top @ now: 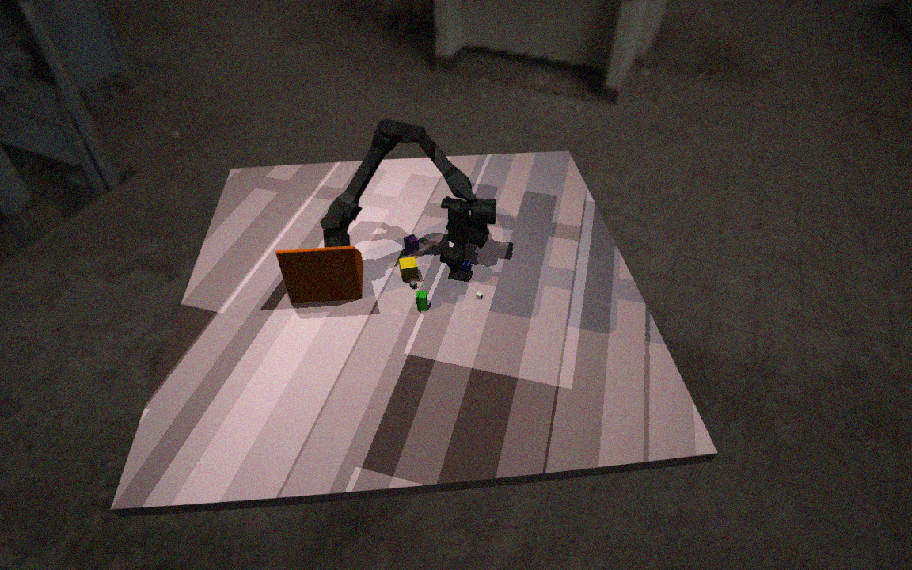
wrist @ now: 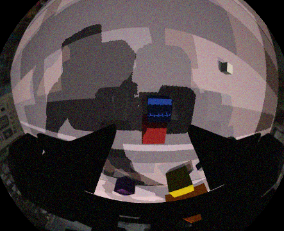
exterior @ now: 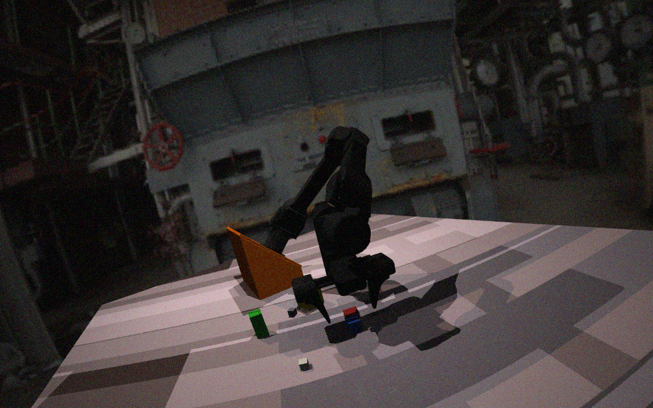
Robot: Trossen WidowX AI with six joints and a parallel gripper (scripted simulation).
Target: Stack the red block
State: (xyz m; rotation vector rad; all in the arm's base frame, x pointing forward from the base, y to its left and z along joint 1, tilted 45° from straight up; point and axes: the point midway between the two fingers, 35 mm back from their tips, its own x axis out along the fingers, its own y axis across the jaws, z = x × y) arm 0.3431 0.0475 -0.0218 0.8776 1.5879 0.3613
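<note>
The red block lies right at my gripper tip. Round my gripper tip: blue block (20 mm ahead, 10 mm to the right, 10 mm below); yellow block (150 mm behind, 20 mm to the right, 10 mm above); tiny dark cube (140 mm behind, 70 mm to the right, 10 mm below).
</note>
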